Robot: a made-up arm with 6 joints.
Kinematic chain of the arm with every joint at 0, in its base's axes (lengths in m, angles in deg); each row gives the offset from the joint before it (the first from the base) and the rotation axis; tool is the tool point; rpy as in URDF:
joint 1: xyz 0 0 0.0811 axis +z
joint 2: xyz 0 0 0 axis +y
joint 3: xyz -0.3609 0 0.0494 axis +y
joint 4: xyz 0.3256 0 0.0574 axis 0.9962 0 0.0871
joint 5: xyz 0 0 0 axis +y
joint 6: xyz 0.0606 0 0.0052 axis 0.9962 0 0.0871
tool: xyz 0 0 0 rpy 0 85 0
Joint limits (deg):
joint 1: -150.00..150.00
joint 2: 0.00..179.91
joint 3: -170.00..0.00
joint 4: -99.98..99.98
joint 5: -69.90..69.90
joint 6: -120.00..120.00
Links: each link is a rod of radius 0.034 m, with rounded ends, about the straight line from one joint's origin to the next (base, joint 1, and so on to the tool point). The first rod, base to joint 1, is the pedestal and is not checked.
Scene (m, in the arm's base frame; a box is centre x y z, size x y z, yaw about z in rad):
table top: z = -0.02
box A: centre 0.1 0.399 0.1 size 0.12 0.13 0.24 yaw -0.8
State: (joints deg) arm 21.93 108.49 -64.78 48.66 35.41 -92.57
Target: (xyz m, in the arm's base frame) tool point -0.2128 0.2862 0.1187
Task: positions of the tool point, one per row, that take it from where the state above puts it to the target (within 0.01 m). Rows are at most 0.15 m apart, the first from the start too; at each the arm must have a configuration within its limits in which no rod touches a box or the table.
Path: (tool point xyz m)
1: 0.3637 0.2813 0.2511
2: 0.2844 0.3427 0.3292
3: 0.1890 0.3718 0.4069
4: 0.0903 0.3637 0.4814
5: 0.0122 0.4052 0.3831
6: -0.0773 0.4038 0.2858
7: -0.1578 0.3608 0.1958
8: -0.2128 0.2862 0.1187

